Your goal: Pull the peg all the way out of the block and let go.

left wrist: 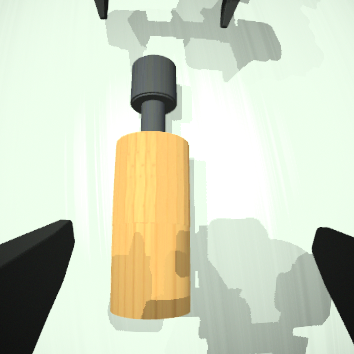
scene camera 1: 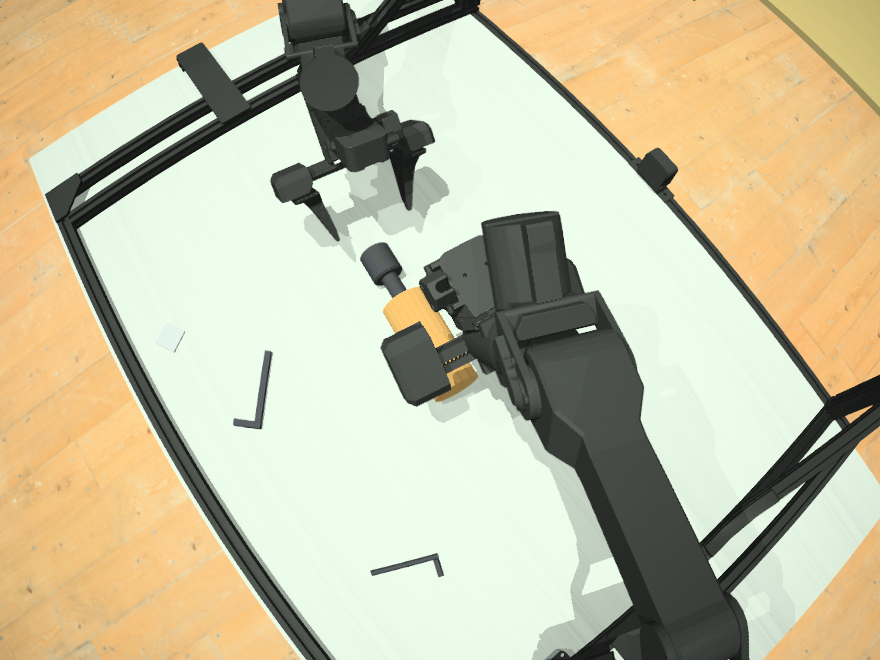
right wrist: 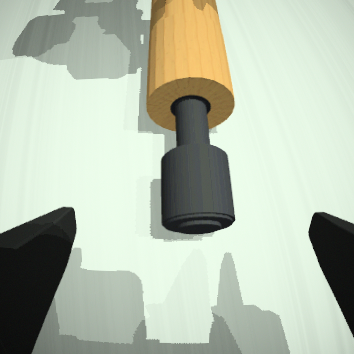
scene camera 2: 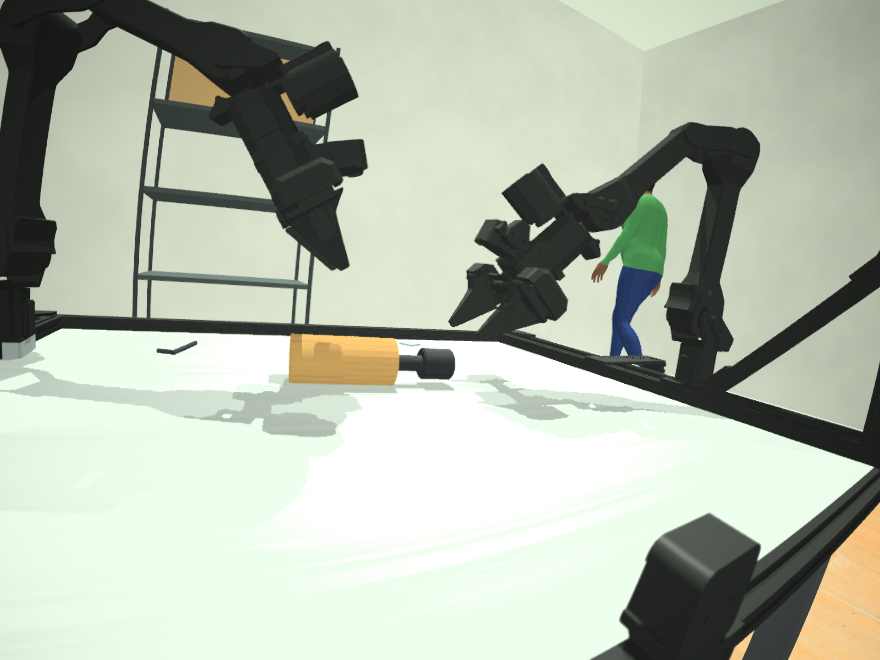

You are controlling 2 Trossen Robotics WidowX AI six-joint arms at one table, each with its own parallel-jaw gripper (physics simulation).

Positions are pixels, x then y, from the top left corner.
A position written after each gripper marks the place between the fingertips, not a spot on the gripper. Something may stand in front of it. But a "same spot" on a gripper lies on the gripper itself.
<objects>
left gripper: left wrist 197,237; scene camera 1; scene camera 2; not seen in the right wrist view (out of frame)
dark peg: left wrist 153,76; scene camera 1; right wrist 196,195; scene camera 2
same spot on dark peg: (scene camera 1: 379,261) = (scene camera 2: 434,348)
same spot on left gripper: (scene camera 1: 466,358) = (scene camera 2: 292,208)
</objects>
